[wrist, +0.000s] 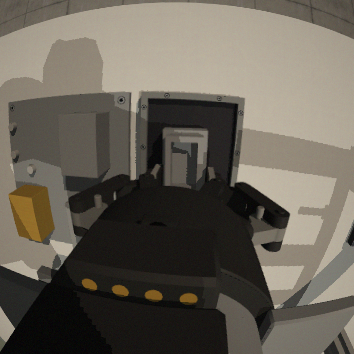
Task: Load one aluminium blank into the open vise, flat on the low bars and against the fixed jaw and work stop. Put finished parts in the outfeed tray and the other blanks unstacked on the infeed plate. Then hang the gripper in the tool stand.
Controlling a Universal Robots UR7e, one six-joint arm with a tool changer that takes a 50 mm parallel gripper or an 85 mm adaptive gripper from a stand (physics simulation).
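Frame: origin at the arm's base, x ahead, y left, z up, level; metres.
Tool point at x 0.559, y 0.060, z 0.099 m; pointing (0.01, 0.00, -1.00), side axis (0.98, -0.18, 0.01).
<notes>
Offsets run from my tool point to a thing's top centre. "pt": to the spot under its first point. Level surfaces: height alone.
My gripper (184,174) is shut on a finished part {0.004 m ahead, 0.014 m left, 0.172 m down} (185,133), a light grey metal block with a stepped pocket, held between the fingertips. The part is over the outfeed tray (192,95), which has a grey screwed rim and a dark floor. How much gap is under the part cannot be told. Left of the tray lies the grey infeed plate {0.143 m back, 0.010 m left, 0.205 m down} (37,112) with small pins along its left side. A plain grey blank {0.092 m back, 0.046 m left, 0.169 m down} (80,145) stands on its upper middle, apart from the gripper. The vise and the tool stand cannot be made out.
An orange block {0.196 m back, 0.026 m right, 0.169 m down} (33,212) stands at the plate's lower left, left of the gripper's left finger linkage. A narrow gap separates plate and tray. Grey panels {pt 0.046 m ahead, 0.009 m left, 0.012 m down} (312,322) show at the lower right, and a slanting grey bar (325,272) is at the right. Shadows cross the pale table {0.213 m down} (295,85).
</notes>
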